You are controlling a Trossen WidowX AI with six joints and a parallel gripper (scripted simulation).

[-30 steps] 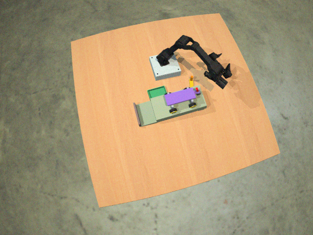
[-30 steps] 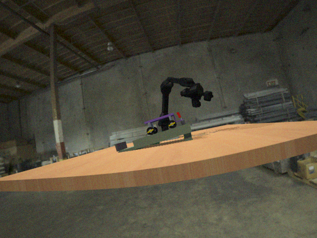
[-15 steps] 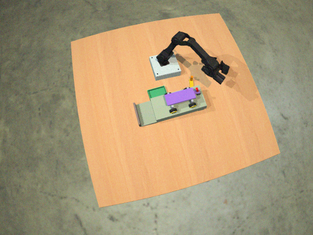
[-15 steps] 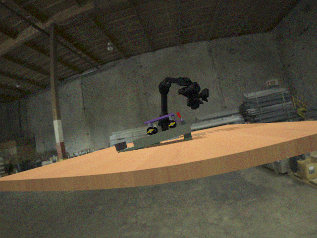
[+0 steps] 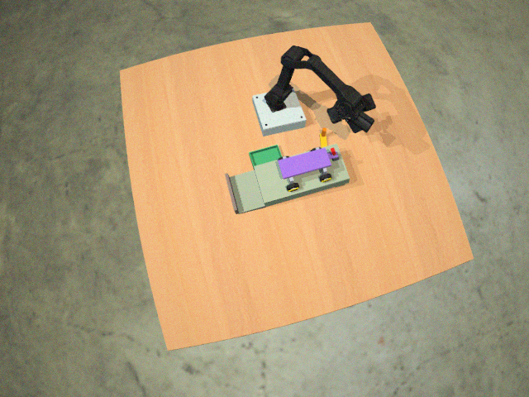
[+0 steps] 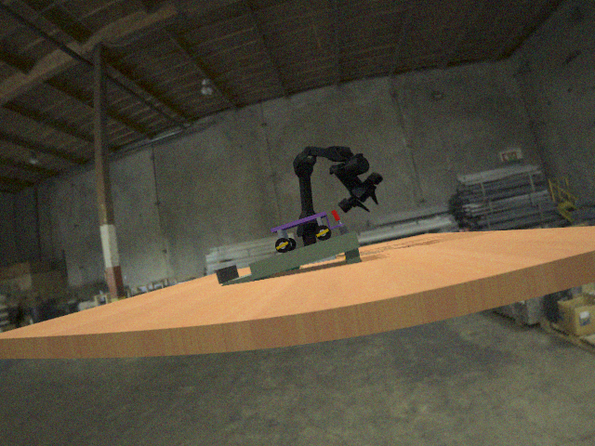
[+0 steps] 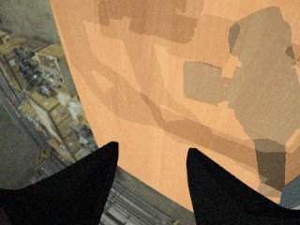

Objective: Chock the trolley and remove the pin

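My gripper tip is 15 cm above the yellow chock, 13 cm to the left of it and 2 cm short of it. Also, from my gripper tip: grey ramp 29 cm to the right, 14 cm ahead, 12 cm below; then purple trolley 28 cm to the right, 14 cm ahead, 5 cm below; then red-headed stop pin 17 cm to the right, 14 cm ahead, 3 cm below.
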